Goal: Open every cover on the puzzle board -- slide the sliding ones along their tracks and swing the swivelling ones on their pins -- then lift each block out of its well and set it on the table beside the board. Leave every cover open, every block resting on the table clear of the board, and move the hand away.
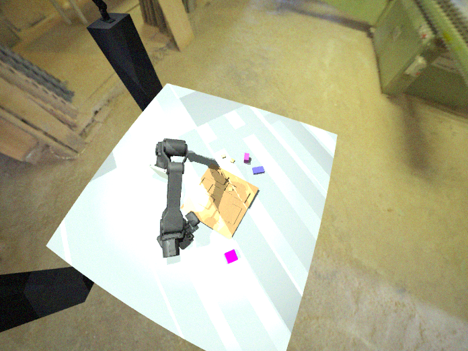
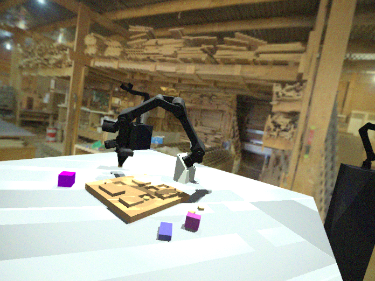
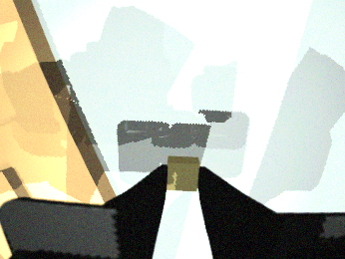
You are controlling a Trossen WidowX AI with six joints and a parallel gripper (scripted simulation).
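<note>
The tan puzzle board is 11 cm ahead of my gripper tip, 23 cm to the left of it and 3 cm below it. Round my gripper tip: pink block (15 cm ahead, 48 cm to the left, 3 cm below); then purple block (24 cm ahead, 3 cm to the right, 3 cm below); then lavender block (23 cm ahead, 43 cm to the left, 4 cm below).
</note>
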